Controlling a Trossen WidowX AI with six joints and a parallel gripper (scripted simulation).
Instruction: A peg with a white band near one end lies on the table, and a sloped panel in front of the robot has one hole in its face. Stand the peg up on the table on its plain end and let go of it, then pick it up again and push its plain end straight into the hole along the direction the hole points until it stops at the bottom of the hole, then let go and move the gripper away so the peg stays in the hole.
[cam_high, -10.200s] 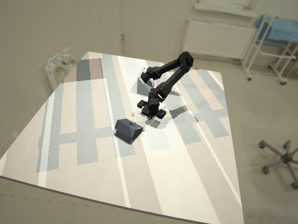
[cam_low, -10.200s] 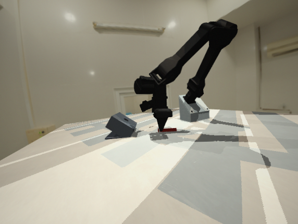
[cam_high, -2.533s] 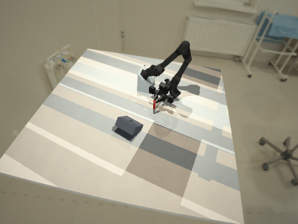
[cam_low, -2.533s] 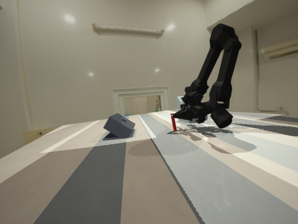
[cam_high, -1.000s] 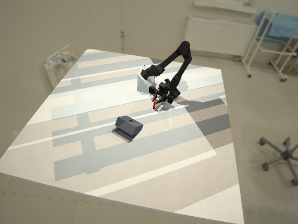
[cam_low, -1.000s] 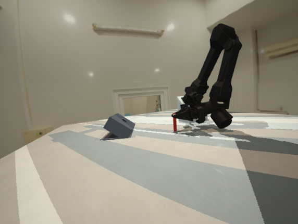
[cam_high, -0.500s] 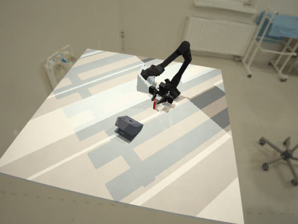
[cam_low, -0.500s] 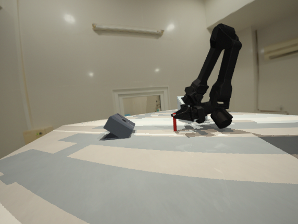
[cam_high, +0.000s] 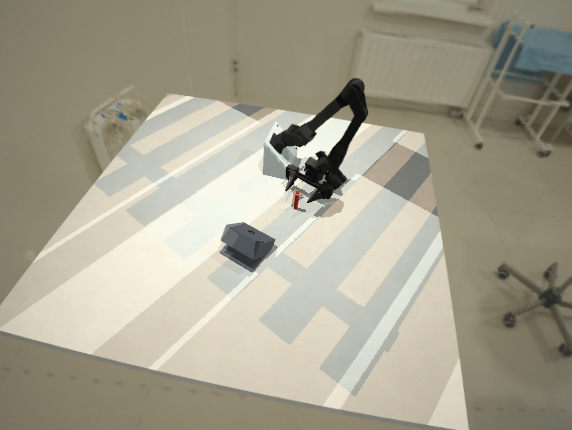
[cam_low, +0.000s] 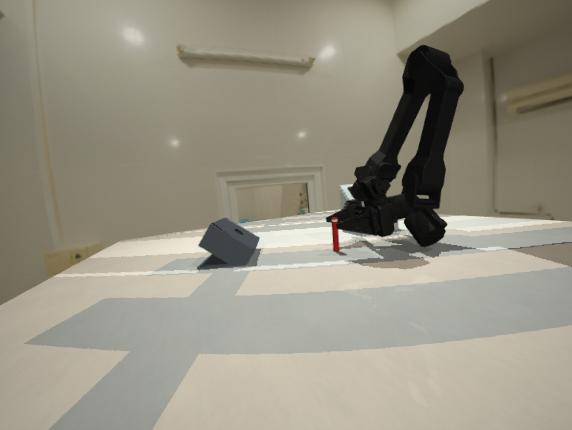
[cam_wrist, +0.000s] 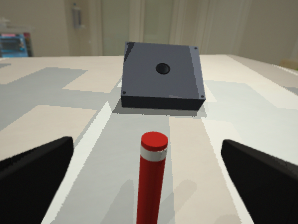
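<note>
Now: the red peg 10 mm below my gripper tip and 10 mm behind it. From my gripper tip the other things lie so: dark sloped panel (210 mm ahead, 110 mm to the right, 30 mm below).
</note>
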